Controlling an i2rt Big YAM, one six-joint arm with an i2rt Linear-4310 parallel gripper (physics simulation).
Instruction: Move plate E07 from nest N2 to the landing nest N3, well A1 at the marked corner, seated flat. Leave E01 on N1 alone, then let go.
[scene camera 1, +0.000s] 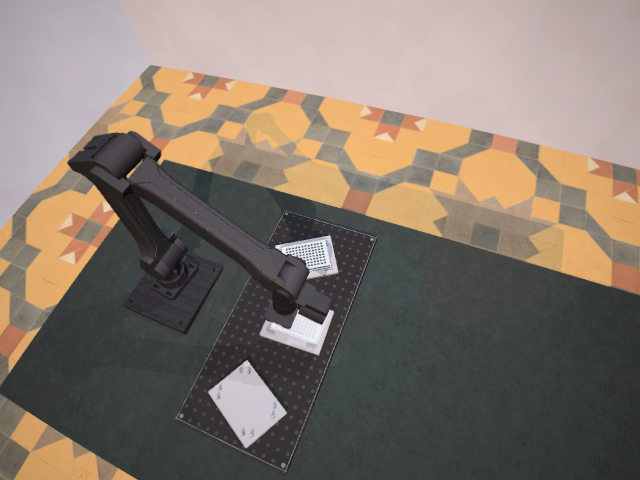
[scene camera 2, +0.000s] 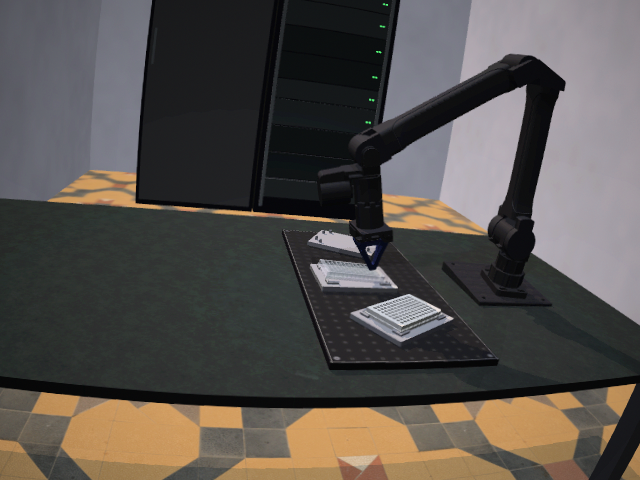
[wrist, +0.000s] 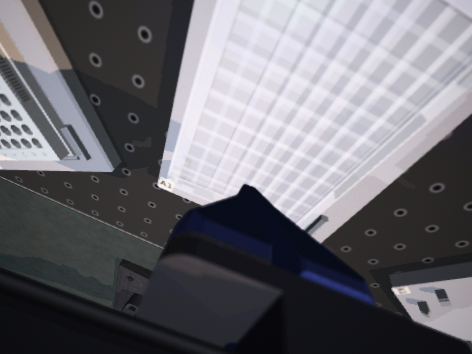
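Clear plate E07 (scene camera 1: 306, 325) (scene camera 2: 343, 269) (wrist: 300, 110) rests on nest N2 (scene camera 1: 292, 341) (scene camera 2: 356, 285), the middle one. It looks somewhat askew against the nest; whether it lies flat is unclear. The nest's A1 label (wrist: 166, 185) shows in the wrist view. My gripper (scene camera 2: 372, 267) (wrist: 244, 195) is shut and empty, its tips together by the plate's arm-side edge; contact cannot be told. The arm hides the tips in scene camera 1. Landing nest N3 (scene camera 1: 247, 403) (scene camera 2: 338, 242) (wrist: 452, 312) holds no plate; its corner label (wrist: 401, 290) shows in the wrist view.
White plate E01 (scene camera 1: 312, 254) (scene camera 2: 405, 311) (wrist: 15, 130) sits on nest N1 (scene camera 1: 333, 266) (scene camera 2: 377, 328) (wrist: 102, 152), on the opposite side of N2 from N3. All three nests stand on a perforated black board (scene camera 1: 258, 351) (scene camera 2: 330, 330). Upright clips stand on N3. The arm's base (scene camera 1: 173, 294) (scene camera 2: 496, 289) is beside the board.
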